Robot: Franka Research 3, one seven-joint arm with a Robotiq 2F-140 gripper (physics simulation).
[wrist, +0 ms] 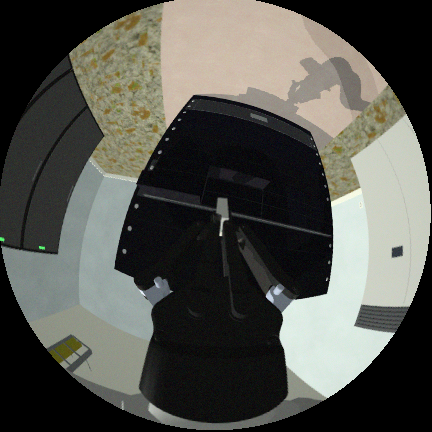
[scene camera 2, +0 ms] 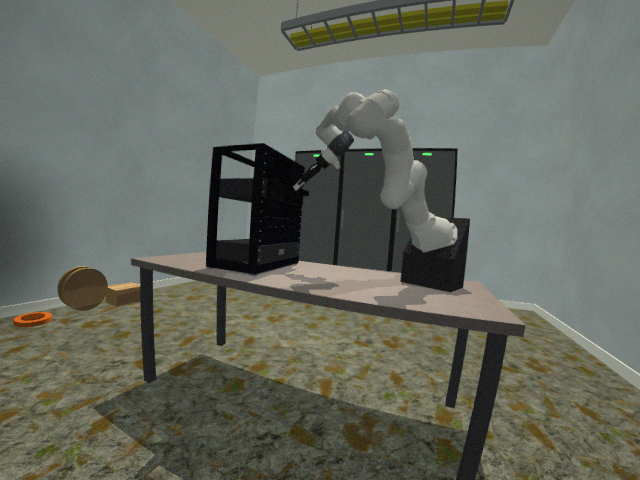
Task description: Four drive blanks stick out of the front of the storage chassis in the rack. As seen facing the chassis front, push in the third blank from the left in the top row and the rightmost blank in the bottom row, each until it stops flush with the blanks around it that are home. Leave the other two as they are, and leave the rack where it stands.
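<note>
The black rack stands upright on the table. The storage chassis and its drive blanks are too dark to tell apart in either view. In the wrist view a thin light edge runs across the rack front, with a faint dark boxy outline just above the fingertips. My gripper is shut and empty. It points down at a slant at the upper part of the rack front, with its fingertips close to that front. Whether the tips touch anything cannot be told.
The rack stands on the table, with a lighter grey panel low in its front. The arm's black base block stands at the table's other end. Dark cabinets stand behind. A round wooden piece, a wooden block and an orange ring lie on the floor.
</note>
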